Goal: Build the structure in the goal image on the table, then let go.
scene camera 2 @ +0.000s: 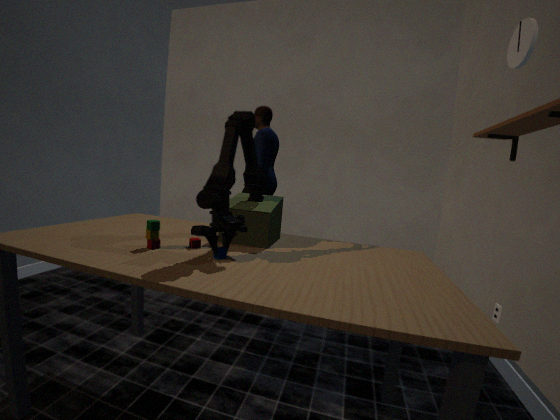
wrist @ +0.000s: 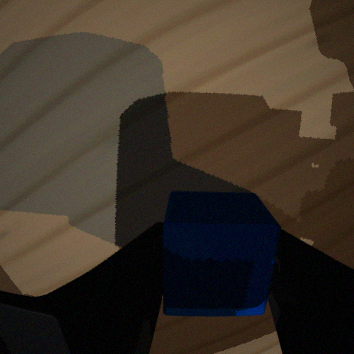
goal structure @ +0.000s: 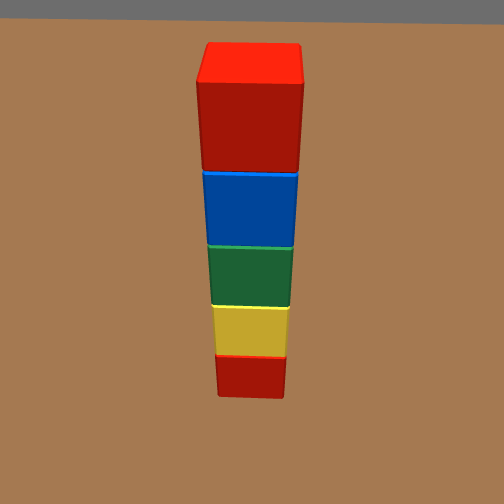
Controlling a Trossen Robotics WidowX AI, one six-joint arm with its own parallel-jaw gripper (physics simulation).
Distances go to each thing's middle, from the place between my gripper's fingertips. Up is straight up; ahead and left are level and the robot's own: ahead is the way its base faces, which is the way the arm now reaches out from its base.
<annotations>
Now: the blue cube (wrist: pixel 219 248) 10 mm above my hand.
</annotations>
